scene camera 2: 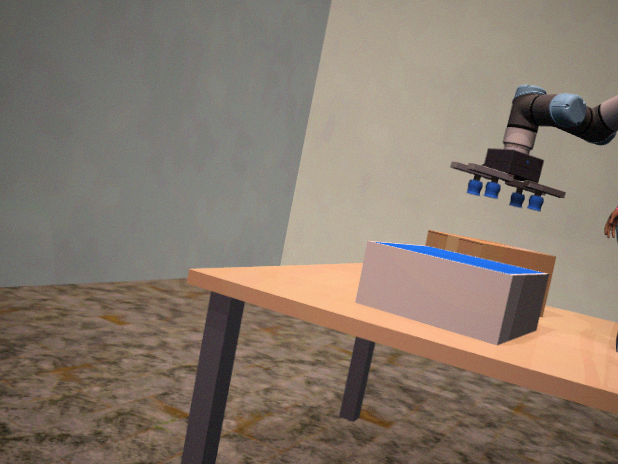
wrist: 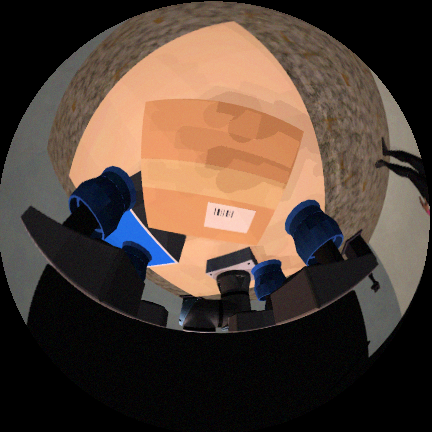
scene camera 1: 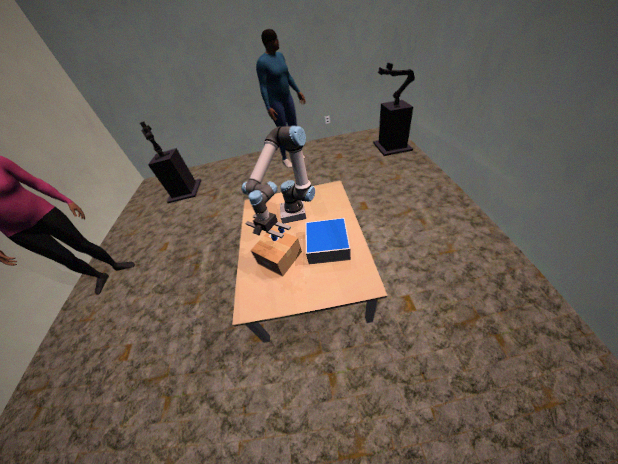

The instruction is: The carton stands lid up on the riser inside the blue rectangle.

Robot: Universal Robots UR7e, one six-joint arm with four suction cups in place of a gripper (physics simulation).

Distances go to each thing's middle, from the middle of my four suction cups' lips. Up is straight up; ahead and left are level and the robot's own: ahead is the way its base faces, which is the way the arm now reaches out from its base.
Labels:
Now: the brown cardboard carton (scene camera 2: 519,257) 190 mm below my suction cup and 10 mm ahead of it. Also, from my suction cup: grey riser (scene camera 2: 493,302) (350 mm to the left, 210 mm below).

